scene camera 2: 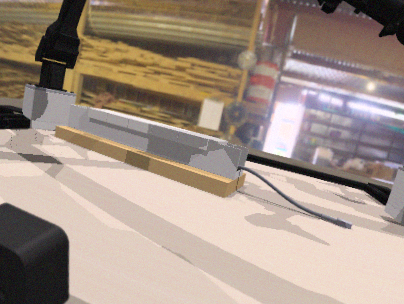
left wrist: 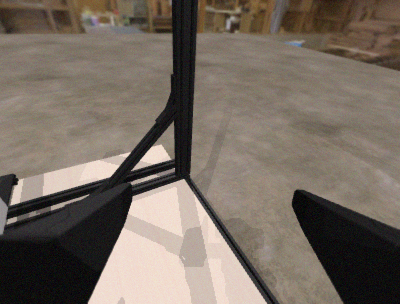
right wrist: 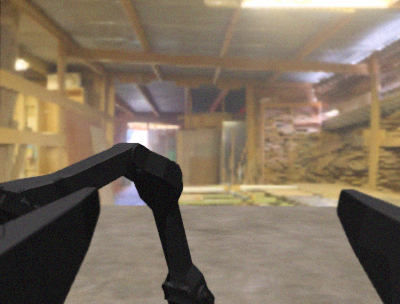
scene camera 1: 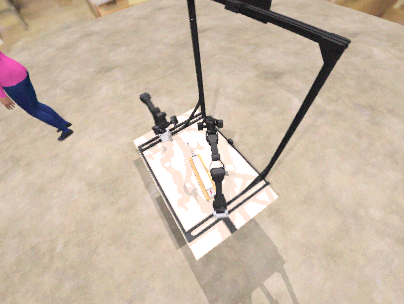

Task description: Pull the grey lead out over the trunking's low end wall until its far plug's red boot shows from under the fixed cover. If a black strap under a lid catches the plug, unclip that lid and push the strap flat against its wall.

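Seen in the pictures: left gripper, fingertip midpoint: (left wrist: 213,194); right gripper, fingertip midpoint: (right wrist: 219,199) (scene camera 1: 169,129); left arm's base, origin of the base link: (scene camera 2: 50,88) (scene camera 1: 220,208); right arm's base, origin of the base link: (scene camera 1: 162,130).
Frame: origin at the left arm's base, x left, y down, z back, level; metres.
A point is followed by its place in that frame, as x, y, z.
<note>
The grey trunking (scene camera 1: 202,172) (scene camera 2: 172,150) {0.102, 0.056, -0.385} lies on a wooden base (scene camera 2: 180,172) {0.086, 0.081, -0.432}, with pale lids along its top. The grey lead (scene camera 1: 190,148) {0.193, 0.083, -0.586} (scene camera 2: 280,191) {0.184, 0.074, -0.561} comes out at its right end in scene camera 2 and droops to the table, its near plug (scene camera 2: 342,224) {0.213, 0.093, -0.660} lying there. A small red spot (scene camera 1: 211,192) {0.047, 0.064, -0.143} shows at the trunking's other end; what it is cannot be told. No black strap shows. My left gripper (scene camera 1: 210,122) {-0.003, -0.241, -0.616} (left wrist: 213,194) {-0.003, -0.241, -0.616} is open and empty, above the table beyond the lead's end. My right gripper (scene camera 1: 173,120) (scene camera 2: 353,20) (right wrist: 219,199) {0.273, -0.366, -0.463} is open, empty and high, pointing level.
A black frame (scene camera 1: 197,65) {0.037, -0.483, -0.961} (left wrist: 184,100) {0.029, -0.146, -0.961} rises from the table's edges. The left arm (scene camera 1: 217,172) {0.001, -0.371, -0.114} (right wrist: 160,185) {0.024, -0.333, -0.151} reaches alongside the trunking. Its grey mount (scene camera 2: 55,107) {0.003, 0.041, -0.050} stands near the trunking's left end. A black block (scene camera 2: 32,250) {-0.178, 0.044, -0.619} is at lower left. A person (scene camera 1: 30,95) stands away from the table.
</note>
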